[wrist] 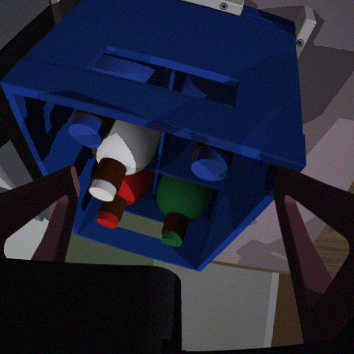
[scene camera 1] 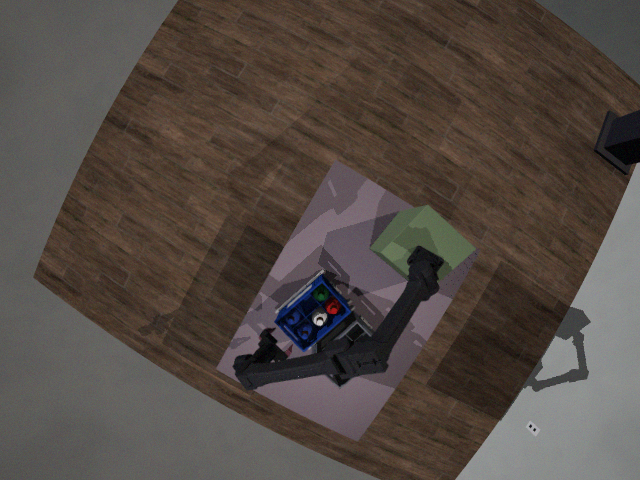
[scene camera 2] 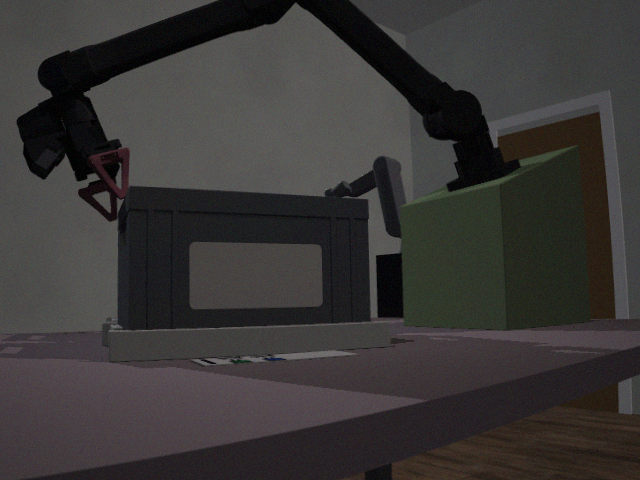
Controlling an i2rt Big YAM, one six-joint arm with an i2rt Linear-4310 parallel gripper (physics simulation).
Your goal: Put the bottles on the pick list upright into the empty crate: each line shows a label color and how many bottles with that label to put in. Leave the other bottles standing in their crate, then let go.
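Frame: origin at the arm's base, x ahead, y right, z down, level; millimetres.
Seen in the pictures: gripper, fingertip midpoint: (wrist: 175,176) (scene camera 1: 283,336) (scene camera 2: 118,209); arm's base, origin of the base link: (scene camera 1: 425,261) (scene camera 2: 484,179).
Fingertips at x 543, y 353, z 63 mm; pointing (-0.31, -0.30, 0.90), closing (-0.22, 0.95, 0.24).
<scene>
Pixels of each thing's middle, then the offset from my fingertips to it. "*": a spot on its surface instead. Level surfaces: height alone.
- blue crate, body centre: (wrist: 161,145) (scene camera 1: 313,310) dx -120, dy -74, dz +119 mm
- green-capped bottle, body centre: (wrist: 184,189) (scene camera 1: 320,292) dx -214, dy -67, dz +121 mm
- dark grey crate, surface spot: (scene camera 2: 248,202) * dx +12, dy -379, dz +43 mm
- pick list, surface spot: (scene camera 2: 320,355) * dx -21, dy -453, dz +205 mm
- table, its level: dz +207 mm
The blue crate (scene camera 1: 289,335) (wrist: 175,30) holds a green-capped bottle (scene camera 1: 321,294) (wrist: 184,197), a red one (scene camera 1: 332,307) (wrist: 135,187), a white one (scene camera 1: 320,318) (wrist: 132,145) and two blue-capped ones, the first (scene camera 1: 293,318) (wrist: 210,165) and the second (scene camera 1: 305,331) (wrist: 86,131). The dark grey crate (scene camera 2: 248,202) stands beside it; my arm partly covers it in scene camera 1. The pick list (scene camera 2: 320,355) shows green and blue patches; its numbers are unreadable. My gripper (scene camera 1: 279,341) (scene camera 2: 117,207) (wrist: 175,176) is open and empty, high beside the blue crate's outer end, tilted toward it.
A green pedestal (scene camera 1: 392,232) (scene camera 2: 449,268) carries my arm's base on the table (scene camera 1: 330,413) (scene camera 2: 129,413). My arm (scene camera 1: 310,365) (scene camera 2: 170,43) arches over the grey crate. A low pale rail (scene camera 1: 299,291) (scene camera 2: 248,341) runs along the crates' feet.
</scene>
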